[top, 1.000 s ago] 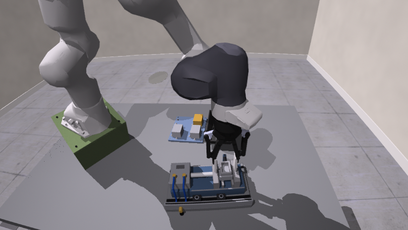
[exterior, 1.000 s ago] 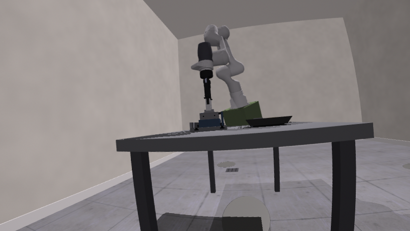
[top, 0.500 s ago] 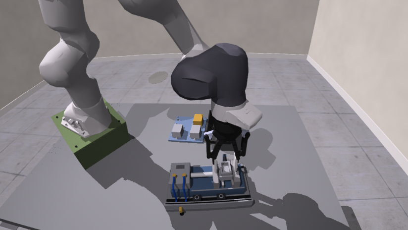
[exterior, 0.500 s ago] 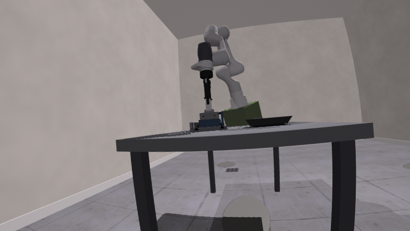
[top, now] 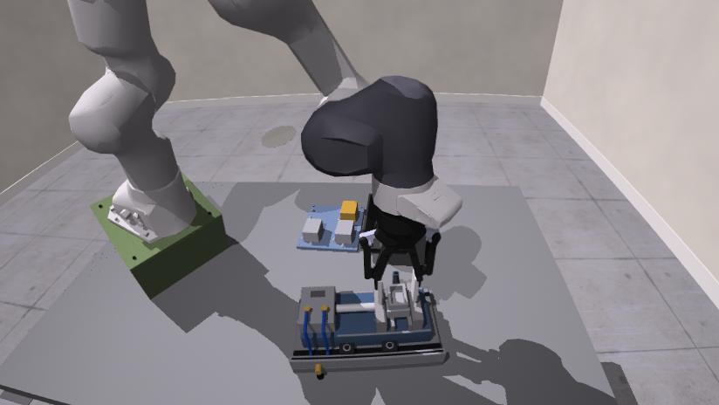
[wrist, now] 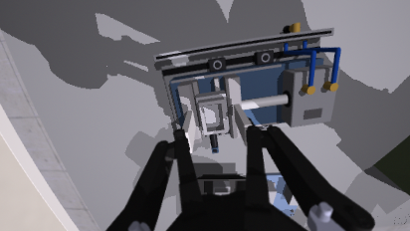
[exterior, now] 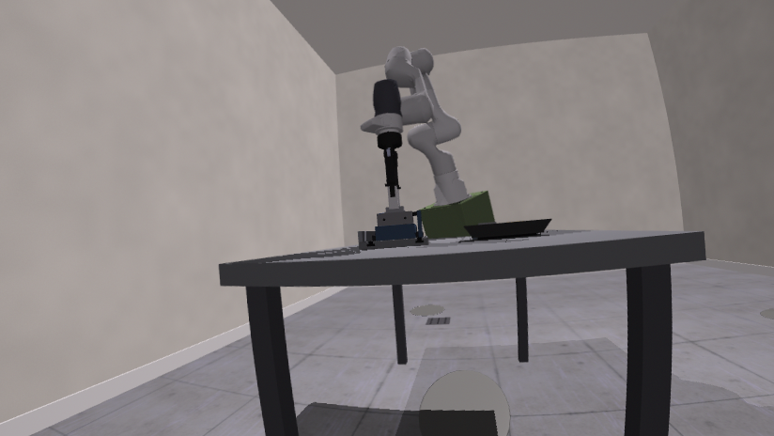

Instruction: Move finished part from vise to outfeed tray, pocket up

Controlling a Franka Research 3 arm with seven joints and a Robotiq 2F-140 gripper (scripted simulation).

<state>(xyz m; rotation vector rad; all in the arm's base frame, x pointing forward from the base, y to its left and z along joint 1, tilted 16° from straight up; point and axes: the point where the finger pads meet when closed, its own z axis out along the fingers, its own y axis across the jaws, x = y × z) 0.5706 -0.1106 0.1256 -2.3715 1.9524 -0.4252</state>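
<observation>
Now: hand 10 cm above the vise, 6 cm past it and 1 cm to the left of it. Also, from my hand: orange block 36 cm to the left, 16 cm behind, 11 cm below; blue fixture plate 31 cm to the left, 21 cm behind, 13 cm below.
</observation>
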